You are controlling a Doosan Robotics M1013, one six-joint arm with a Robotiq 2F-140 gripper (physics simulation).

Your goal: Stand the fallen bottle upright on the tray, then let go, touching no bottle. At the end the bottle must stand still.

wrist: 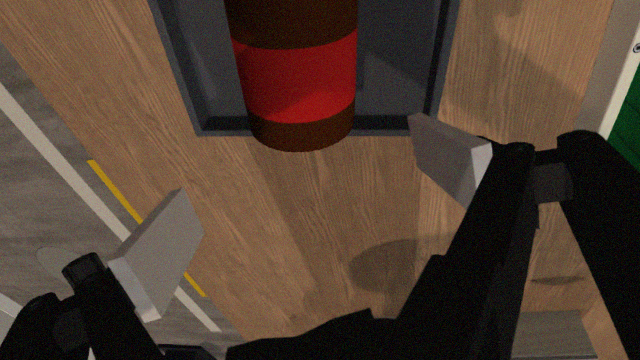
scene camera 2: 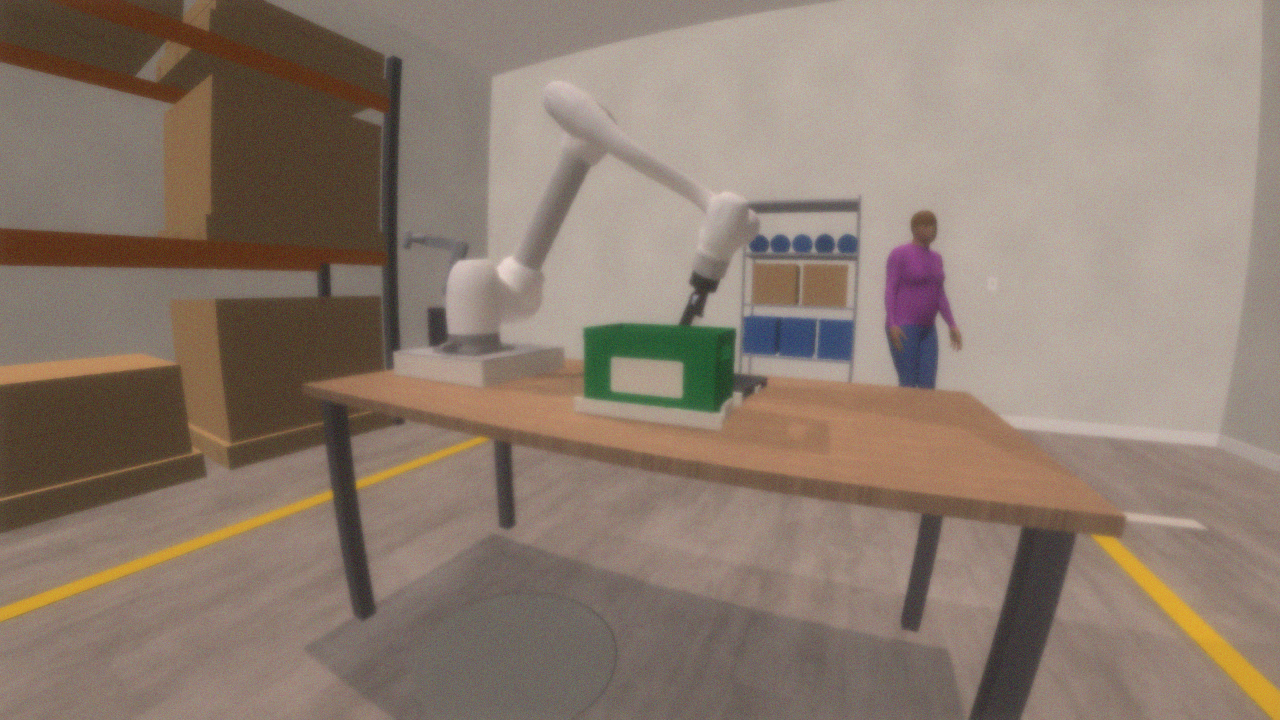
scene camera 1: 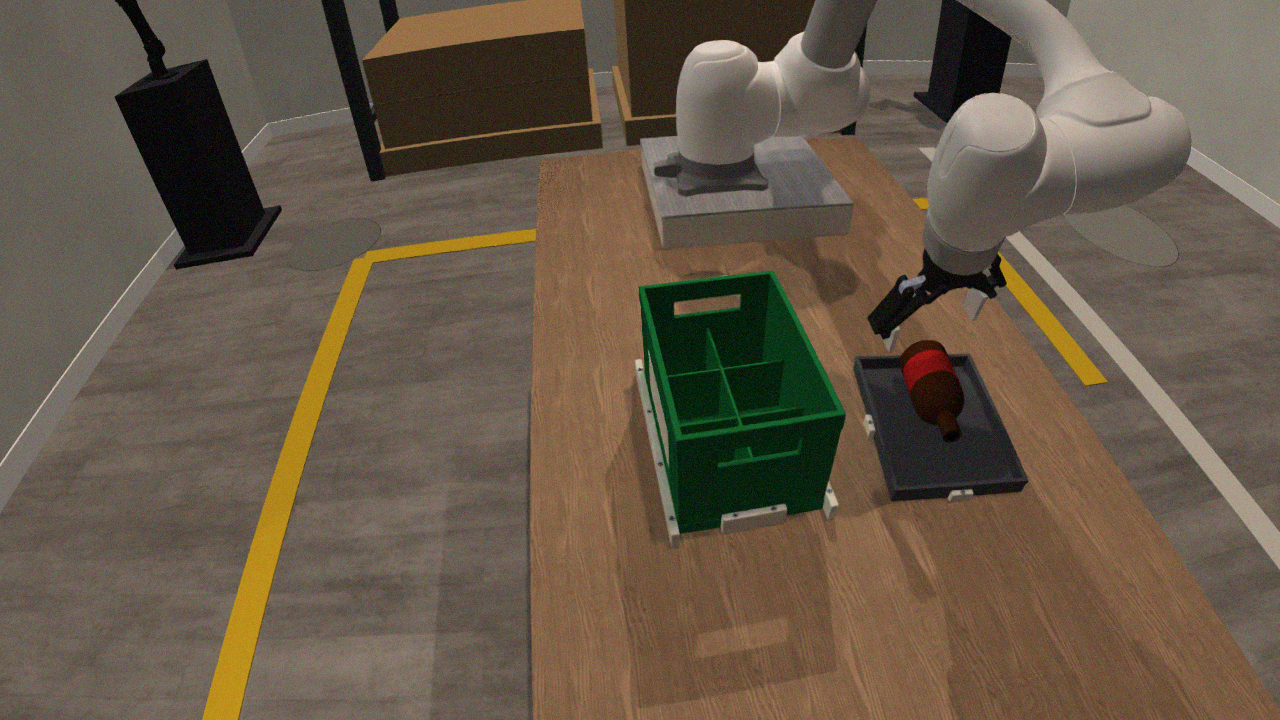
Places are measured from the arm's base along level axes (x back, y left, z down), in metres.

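Pixels of known places: gripper, fingertip midpoint: [wrist: 301, 176] [scene camera 1: 928, 327]; arm's base, link origin: [scene camera 2: 474, 351] [scene camera 1: 716, 173].
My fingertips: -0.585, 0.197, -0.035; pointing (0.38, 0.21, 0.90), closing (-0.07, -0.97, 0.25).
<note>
Ahead of a thing's pixels: the offset from my fingertips to its top centre, as dx, dy, dz. "pt": to the spot under its first point. Level surfaces: height alone.
The brown bottle @(-0.073, -0.002, +0.028) [scene camera 1: 932, 385] [wrist: 295, 82] with a red label lies on its side in the dark tray [scene camera 1: 930, 472] [wrist: 400, 87]. In scene camera 1 its neck points toward the camera and its base is at the tray's back edge. In scene camera 2 the bottle is hidden and part of the tray @(pt -0.212, -0.062, +0.081) [scene camera 2: 751, 384] shows behind the crate. My gripper [scene camera 1: 933, 322] [scene camera 2: 691, 311] [wrist: 301, 176] is open and empty, tilted, above and behind the bottle's base. In the wrist view the base shows beyond the fingertips, between their two sides, apart from both pads.
A green divided crate @(-0.067, -0.308, -0.069) [scene camera 1: 832, 438] [scene camera 2: 659, 338] stands beside the tray, held by pale brackets on the wooden table @(dz +0.106) [scene camera 1: 581, 573] [scene camera 2: 895, 456]. The arm's base stands on a grey block [scene camera 1: 756, 225] [scene camera 2: 528, 360] at the back. A person [scene camera 2: 917, 286] stands beyond the table.
</note>
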